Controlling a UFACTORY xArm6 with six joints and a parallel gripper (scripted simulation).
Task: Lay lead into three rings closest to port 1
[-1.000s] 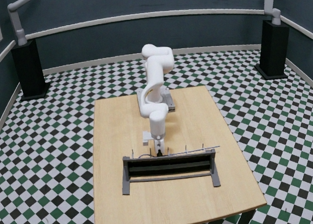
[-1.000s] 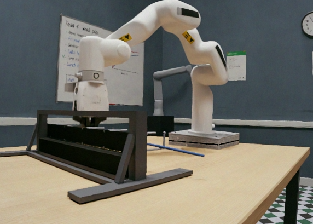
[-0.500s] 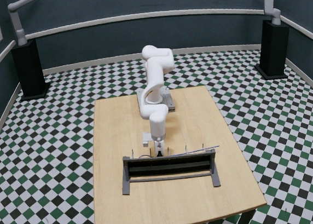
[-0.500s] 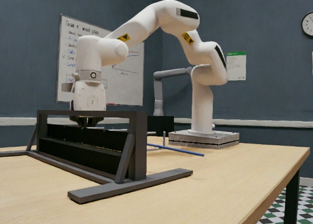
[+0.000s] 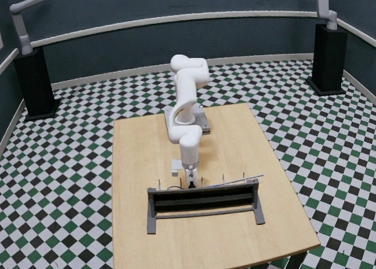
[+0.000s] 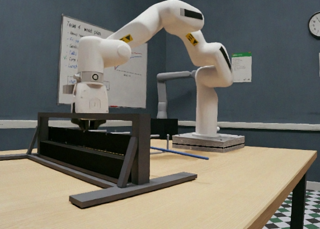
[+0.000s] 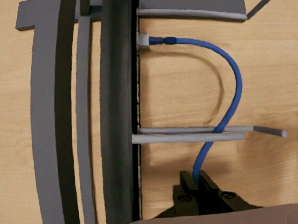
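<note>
The grey rack lies 7 cm ahead of my hand, 5 cm to the left of it and 1 cm below it.
</note>
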